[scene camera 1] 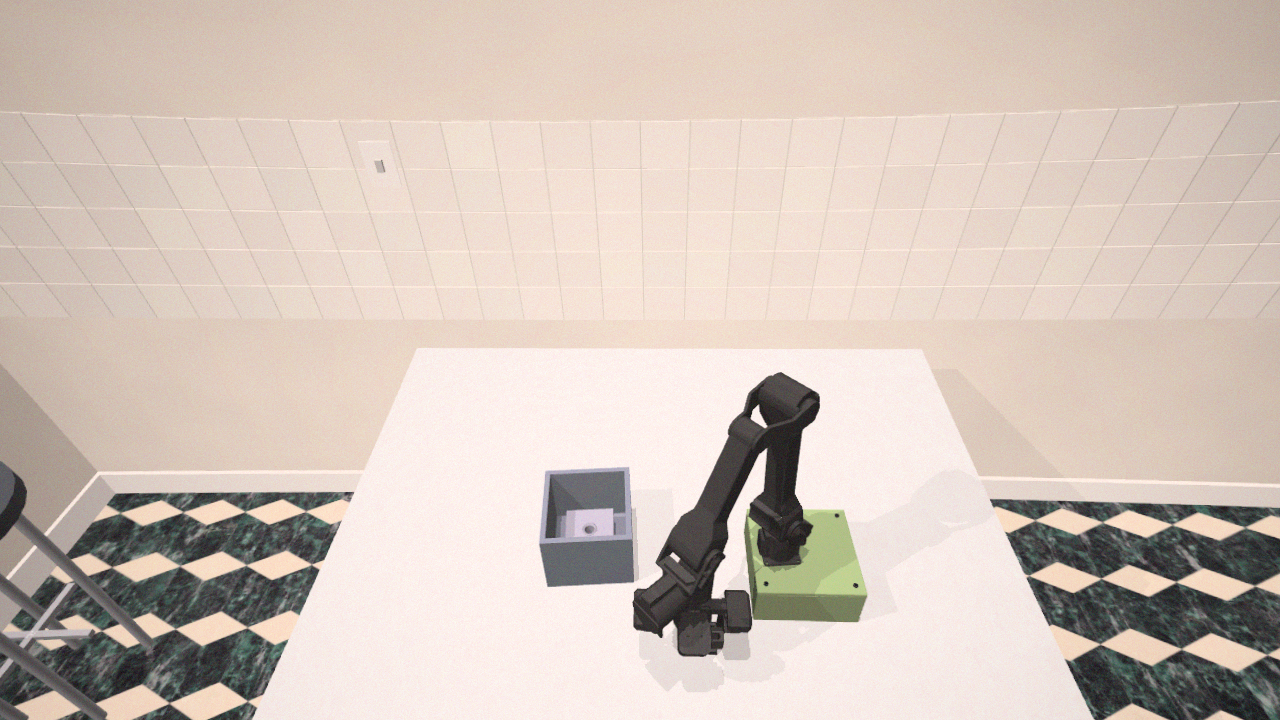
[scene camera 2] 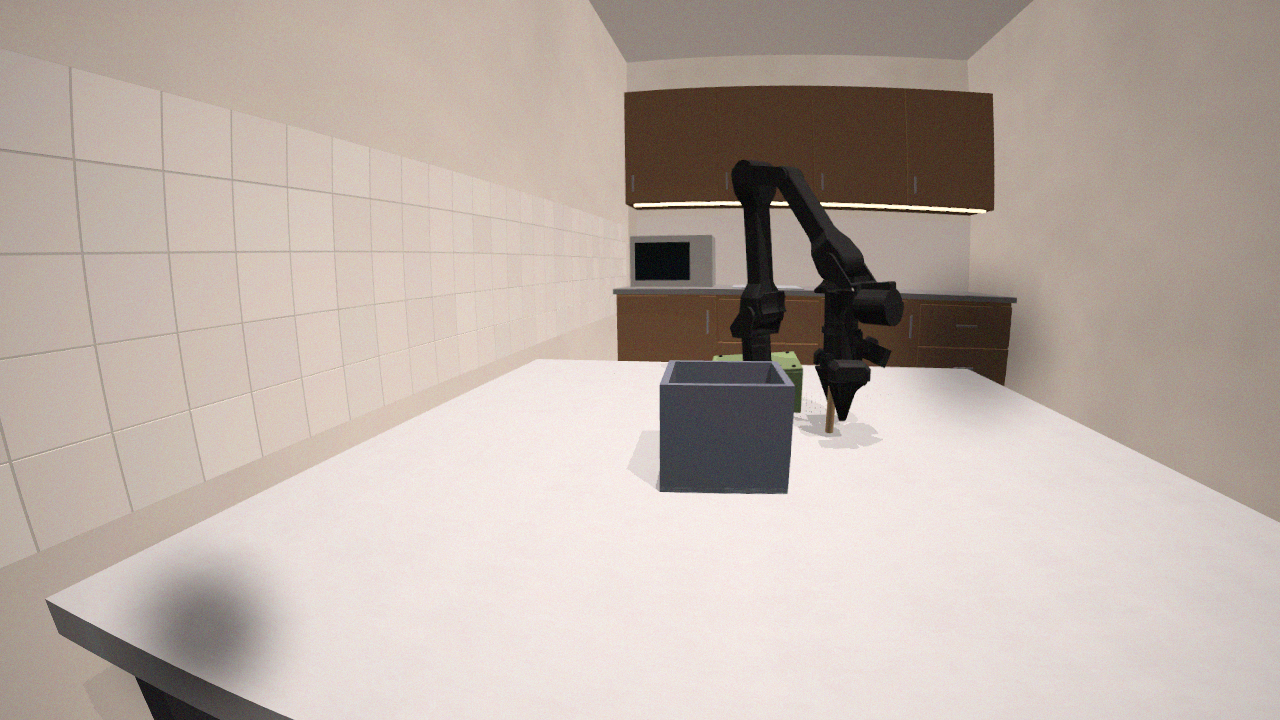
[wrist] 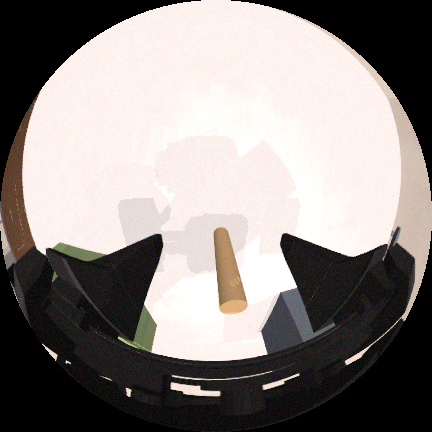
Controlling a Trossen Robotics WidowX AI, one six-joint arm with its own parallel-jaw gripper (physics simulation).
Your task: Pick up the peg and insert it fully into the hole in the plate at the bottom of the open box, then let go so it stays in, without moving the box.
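Where they show: gripper, between the fingertips: (scene camera 2: 836,413) (wrist: 223,240); arm's base, origin of its link: (scene camera 1: 778,550).
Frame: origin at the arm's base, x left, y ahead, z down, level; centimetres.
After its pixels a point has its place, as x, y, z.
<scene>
The wooden peg (scene camera 2: 829,413) @[10.4, 18.0, 4.7] (wrist: 230,272) @[11.4, 17.5, 2.1] stands upright on the table. In the wrist view it shows between the two wide-spread fingertips, apart from both. My gripper (wrist: 223,240) @[11.8, 17.4, 5.0] is open and points down around the peg's upper part, with its fingertips above the table. In scene camera 1 the arm hides the peg. The open grey-blue box (scene camera 1: 588,564) @[-0.6, 33.9, 1.5] (scene camera 2: 725,438) @[-8.9, 41.7, 0.9] (wrist: 282,325) @[-4.2, 25.9, 3.7] stands upright on the table, to the left of the gripper in scene camera 1. Inside it, the pale plate (scene camera 1: 603,516) @[-11.3, 31.0, 2.4] with a round hole lies at the bottom.
The green base block (scene camera 1: 810,606) @[9.1, -3.7, 3.3] (scene camera 2: 794,385) (wrist: 147,330) @[-5.9, 4.2, 4.8] carries the arm and stands right of the gripper in scene camera 1. All stand on the white table (scene camera 1: 465,402) @[-51.0, 63.4, 8.2] (scene camera 2: 537,582) @[-26.5, 62.5, 8.2]. A tiled wall (scene camera 1: 662,214) rises behind the table, and a stool (scene camera 1: 85,582) stands at the left.
</scene>
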